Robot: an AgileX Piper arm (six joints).
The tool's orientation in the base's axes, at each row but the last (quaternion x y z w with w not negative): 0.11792 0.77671 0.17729 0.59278; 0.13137 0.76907 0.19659 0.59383; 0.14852 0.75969 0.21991 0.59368; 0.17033 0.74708 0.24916 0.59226; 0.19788 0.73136 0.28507 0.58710
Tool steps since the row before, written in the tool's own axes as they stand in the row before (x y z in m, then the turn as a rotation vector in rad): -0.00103 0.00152 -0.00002 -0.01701 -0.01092 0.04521; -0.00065 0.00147 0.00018 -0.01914 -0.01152 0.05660; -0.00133 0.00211 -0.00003 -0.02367 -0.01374 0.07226; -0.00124 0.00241 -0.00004 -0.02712 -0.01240 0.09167; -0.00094 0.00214 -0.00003 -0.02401 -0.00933 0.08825
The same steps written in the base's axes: 0.00022 0.00097 0.00154 0.04840 -0.01049 -0.00018; 0.00030 0.00105 0.00119 0.05996 -0.01028 -0.00109; 0.00023 0.00116 0.00220 0.07633 -0.01193 -0.00154; 0.00016 0.00128 0.00238 0.09593 -0.00941 -0.00140; 0.00009 0.00103 0.00210 0.09174 -0.00578 -0.00122
